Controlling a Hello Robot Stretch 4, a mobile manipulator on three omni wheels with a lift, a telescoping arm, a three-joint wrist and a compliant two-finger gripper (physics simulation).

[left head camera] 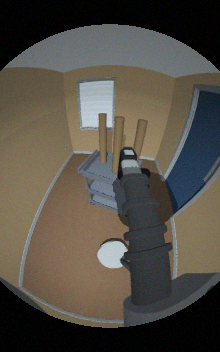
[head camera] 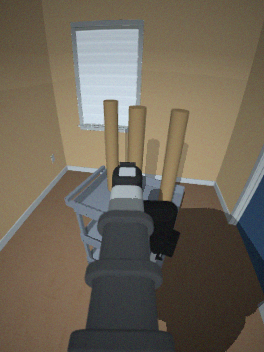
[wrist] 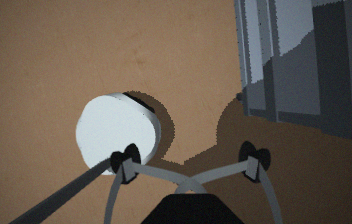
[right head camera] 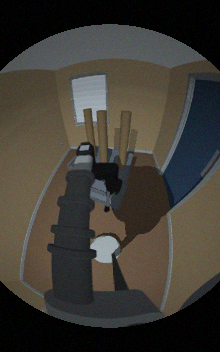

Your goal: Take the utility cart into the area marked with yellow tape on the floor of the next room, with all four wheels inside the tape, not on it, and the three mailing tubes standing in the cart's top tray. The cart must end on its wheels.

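Frame: origin at the robot's base, x ahead, y left, z up, level; centimetres.
Where they show: gripper, fingertip midpoint: (wrist: pixel 189 155) (right head camera: pixel 110 201); robot's base, link origin: (left head camera: pixel 112 253) (wrist: pixel 124 131) (right head camera: pixel 105 248).
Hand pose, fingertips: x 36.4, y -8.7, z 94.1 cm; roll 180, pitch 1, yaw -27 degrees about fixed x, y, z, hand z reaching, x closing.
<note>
Each offset is from my fingertips to the centre of the thing. "pt": to the spot under its first point.
The grey utility cart (head camera: pixel 92 196) (left head camera: pixel 100 167) (wrist: pixel 295 75) stands on the floor by the window wall, its right part mostly hidden behind my arm in the head view. Three brown mailing tubes stand in its top tray: a left one @[pt dy +19.1, dx +66.7, dz +24.5 cm] (head camera: pixel 111 135) (left head camera: pixel 102 135) (right head camera: pixel 89 125), a middle one @[pt dy +5.3, dx +49.7, dz +31.0 cm] (head camera: pixel 136 135) (left head camera: pixel 118 140) (right head camera: pixel 102 135) and a right one @[pt dy -13.8, dx +46.8, dz +25.2 cm] (head camera: pixel 175 150) (left head camera: pixel 141 135) (right head camera: pixel 125 135). Arm and wrist hide some of their bases. My gripper (wrist: pixel 189 155) is open and empty, its fingertips wide apart, above the floor beside the cart's near side. The yellow tape does not show.
A white round body (left head camera: pixel 112 254) (right head camera: pixel 106 249) (wrist: pixel 112 130) is low in front of the cart. A white-framed dark blue doorway (head camera: pixel 254 225) (left head camera: pixel 200 145) (right head camera: pixel 195 140) is at the right. Walls stand behind and left of the cart, with a window (head camera: pixel 107 75) in the back wall.
</note>
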